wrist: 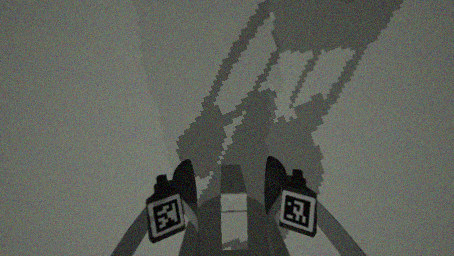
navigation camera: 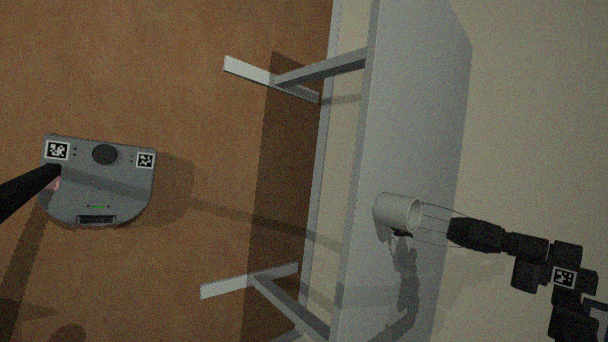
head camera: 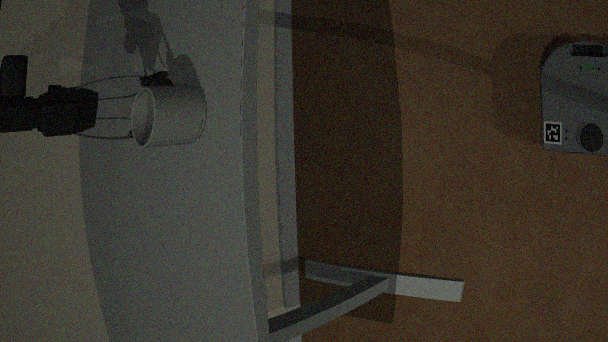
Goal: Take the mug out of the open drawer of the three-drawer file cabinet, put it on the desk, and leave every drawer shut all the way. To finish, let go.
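A white mug stands on the grey desk near its far edge by the wall. My gripper reaches over the desk to the mug's handle side. In the wrist view the mug's handle lies between the two fingers, which stand apart with a gap on each side. The gripper is open.
The desk's grey legs and feet stand on the brown floor. My own base is on the floor in front of the desk. A beige wall runs behind the desk.
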